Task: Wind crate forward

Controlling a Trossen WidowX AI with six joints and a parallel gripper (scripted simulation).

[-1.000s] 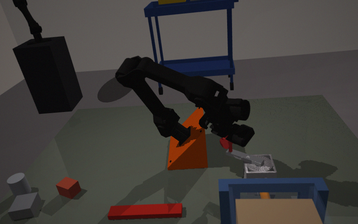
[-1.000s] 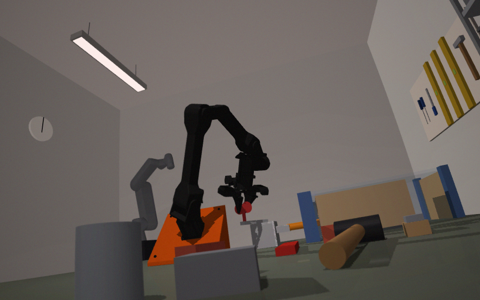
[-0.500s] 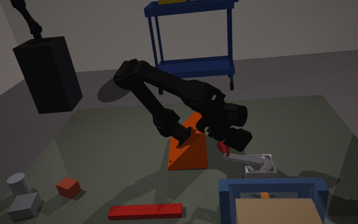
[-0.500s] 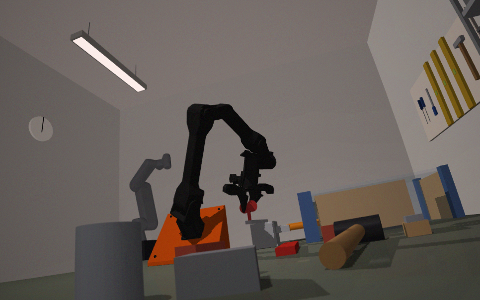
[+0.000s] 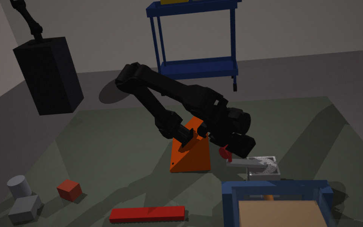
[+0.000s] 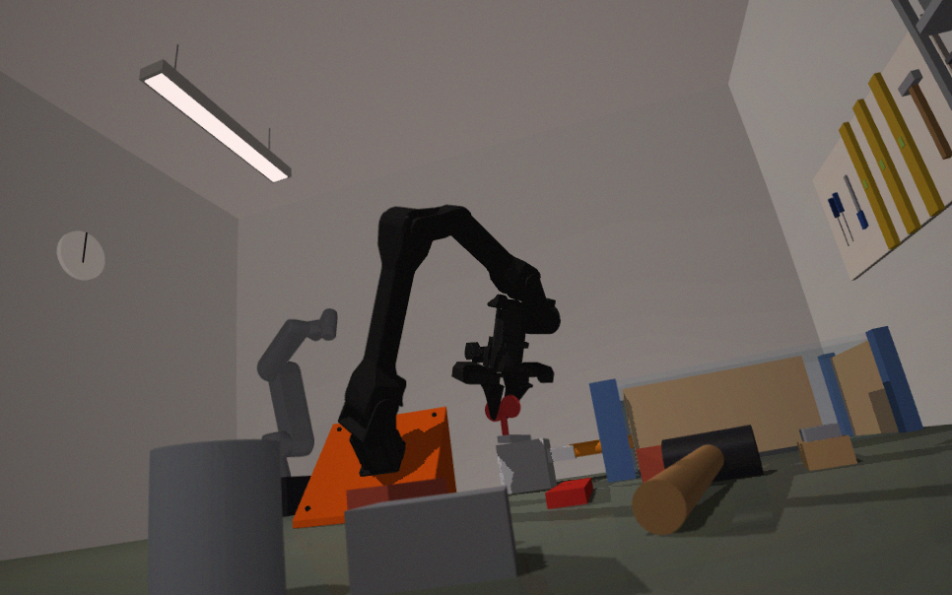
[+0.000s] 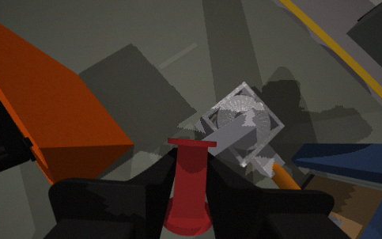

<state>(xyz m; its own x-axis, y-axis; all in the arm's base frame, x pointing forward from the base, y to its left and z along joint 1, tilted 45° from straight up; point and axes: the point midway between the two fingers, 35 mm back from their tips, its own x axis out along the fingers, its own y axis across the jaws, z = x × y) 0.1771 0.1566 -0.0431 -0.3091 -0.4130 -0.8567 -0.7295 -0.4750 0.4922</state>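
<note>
The grey crank arm is 30 mm to the left of my gripper tip, 30 mm below it and 20 mm ahead of it. Also, from my gripper tip: frame (190 mm ahead, 80 mm to the left, 30 mm below); then grey winch (100 mm below, 80 mm to the left, 10 mm ahead); then red knob (10 mm to the right, 10 mm ahead).
</note>
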